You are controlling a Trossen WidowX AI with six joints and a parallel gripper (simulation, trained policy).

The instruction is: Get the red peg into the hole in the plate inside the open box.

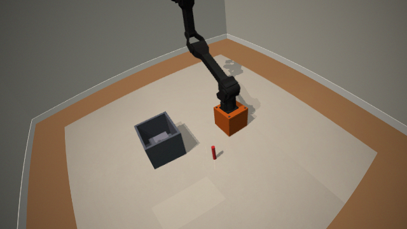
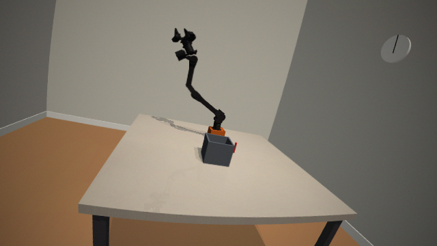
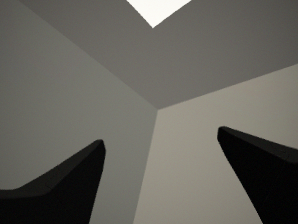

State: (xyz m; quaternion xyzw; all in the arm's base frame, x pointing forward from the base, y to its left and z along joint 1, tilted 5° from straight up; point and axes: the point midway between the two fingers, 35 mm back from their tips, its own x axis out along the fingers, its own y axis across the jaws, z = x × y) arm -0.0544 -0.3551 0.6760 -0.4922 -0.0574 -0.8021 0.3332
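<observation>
My gripper tip is 740 mm above the red peg, 540 mm to the right of it and 260 mm short of it. Round my gripper tip: pale plate 730 mm below, 410 mm ahead, 360 mm to the left.
</observation>
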